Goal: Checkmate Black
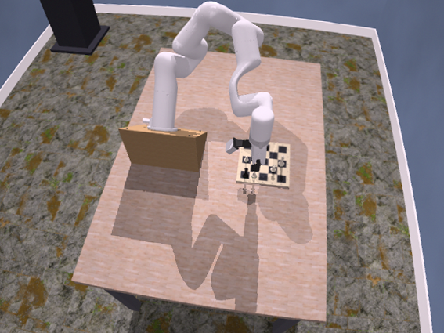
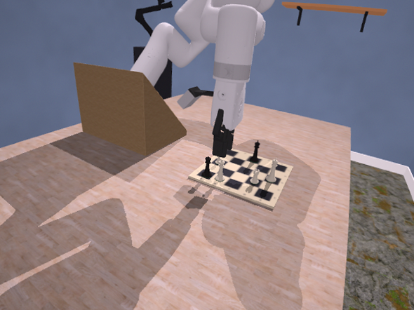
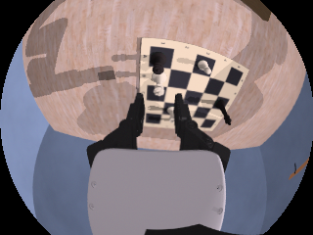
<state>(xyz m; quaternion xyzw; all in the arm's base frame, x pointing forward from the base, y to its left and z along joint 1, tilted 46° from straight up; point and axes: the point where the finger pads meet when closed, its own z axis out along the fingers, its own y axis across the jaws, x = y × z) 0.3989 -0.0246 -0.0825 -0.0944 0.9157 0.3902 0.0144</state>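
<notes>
My gripper is now 7 cm above the white chess piece. From my hand the other things lie so: tall white piece (11 cm ahead, 8 cm to the left, 6 cm below); white pawn (4 cm behind, 7 cm to the left, 8 cm below); small chessboard (4 cm ahead, 8 cm to the left, 9 cm below).
</notes>
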